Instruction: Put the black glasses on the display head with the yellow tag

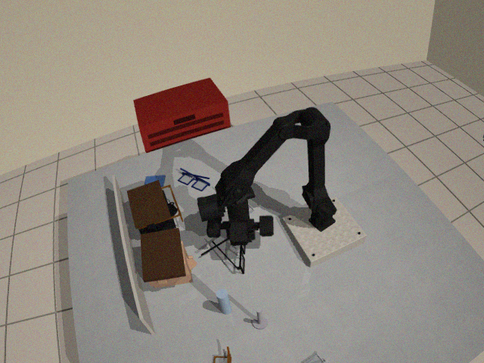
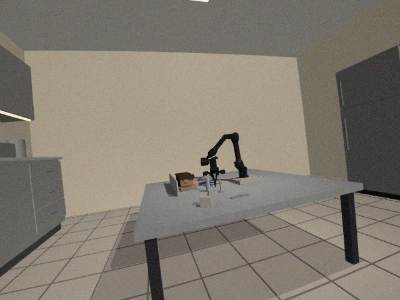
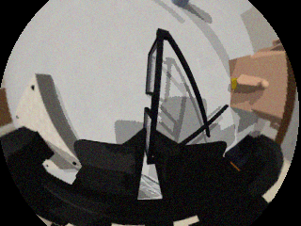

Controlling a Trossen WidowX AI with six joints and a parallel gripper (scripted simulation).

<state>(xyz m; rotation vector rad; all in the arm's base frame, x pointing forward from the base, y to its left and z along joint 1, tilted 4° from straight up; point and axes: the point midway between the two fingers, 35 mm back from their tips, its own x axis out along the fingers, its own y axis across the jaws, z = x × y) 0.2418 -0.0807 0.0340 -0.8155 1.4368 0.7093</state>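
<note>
Right now my gripper tip is 250 mm to the right of the grey peg, 100 mm short of it and 10 mm below it. The rest, counted from my gripper tip: light blue cylinder 170 mm to the left, 160 mm ahead, 30 mm above; then white board 320 mm ahead, 160 mm to the right, 40 mm above.
</note>
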